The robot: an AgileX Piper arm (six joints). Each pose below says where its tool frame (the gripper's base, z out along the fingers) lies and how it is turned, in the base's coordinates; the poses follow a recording.
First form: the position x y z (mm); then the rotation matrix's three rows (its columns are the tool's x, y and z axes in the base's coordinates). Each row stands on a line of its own.
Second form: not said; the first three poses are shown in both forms.
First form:
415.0, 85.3, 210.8
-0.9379, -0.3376, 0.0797
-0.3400, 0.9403, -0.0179
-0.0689, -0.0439, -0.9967
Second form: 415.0, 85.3, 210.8, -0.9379, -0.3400, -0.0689, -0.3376, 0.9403, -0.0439
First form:
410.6, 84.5, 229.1
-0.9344, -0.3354, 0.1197
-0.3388, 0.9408, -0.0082
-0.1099, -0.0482, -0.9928
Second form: 410.6, 84.5, 229.1, -0.9344, -0.3388, -0.1099, -0.3354, 0.9408, -0.0482
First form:
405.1, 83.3, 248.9
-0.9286, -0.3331, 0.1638
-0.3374, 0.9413, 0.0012
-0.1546, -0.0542, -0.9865
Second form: 405.1, 83.3, 248.9, -0.9286, -0.3374, -0.1546, -0.3331, 0.9413, -0.0542
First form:
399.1, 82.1, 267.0
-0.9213, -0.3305, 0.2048
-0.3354, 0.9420, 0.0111
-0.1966, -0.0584, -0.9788
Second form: 399.1, 82.1, 267.0, -0.9213, -0.3354, -0.1966, -0.3305, 0.9420, -0.0584
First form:
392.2, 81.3, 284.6
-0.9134, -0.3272, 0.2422
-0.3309, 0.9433, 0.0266
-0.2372, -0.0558, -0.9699
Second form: 392.2, 81.3, 284.6, -0.9134, -0.3309, -0.2372, -0.3272, 0.9433, -0.0558
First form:
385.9, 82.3, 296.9
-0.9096, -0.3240, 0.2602
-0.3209, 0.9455, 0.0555
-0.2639, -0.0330, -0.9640
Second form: 385.9, 82.3, 296.9, -0.9096, -0.3209, -0.2639, -0.3240, 0.9455, -0.0330
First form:
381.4, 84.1, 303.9
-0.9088, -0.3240, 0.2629
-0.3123, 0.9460, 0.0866
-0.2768, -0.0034, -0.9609
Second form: 381.4, 84.1, 303.9, -0.9088, -0.3123, -0.2768, -0.3240, 0.9460, -0.0034
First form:
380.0, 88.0, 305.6
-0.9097, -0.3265, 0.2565
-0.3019, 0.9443, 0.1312
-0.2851, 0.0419, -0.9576
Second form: 380.0, 88.0, 305.6, -0.9097, -0.3019, -0.2851, -0.3265, 0.9443, 0.0419
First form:
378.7, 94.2, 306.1
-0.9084, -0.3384, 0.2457
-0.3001, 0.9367, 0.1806
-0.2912, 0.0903, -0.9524
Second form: 378.7, 94.2, 306.1, -0.9084, -0.3001, -0.2912, -0.3384, 0.9367, 0.0903
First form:
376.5, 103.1, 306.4
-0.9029, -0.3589, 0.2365
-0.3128, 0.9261, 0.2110
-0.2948, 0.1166, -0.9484
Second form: 376.5, 103.1, 306.4, -0.9029, -0.3128, -0.2948, -0.3589, 0.9261, 0.1166
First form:
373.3, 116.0, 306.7
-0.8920, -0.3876, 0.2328
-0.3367, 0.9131, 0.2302
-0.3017, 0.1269, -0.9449
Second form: 373.3, 116.0, 306.7, -0.8920, -0.3367, -0.3017, -0.3876, 0.9131, 0.1269
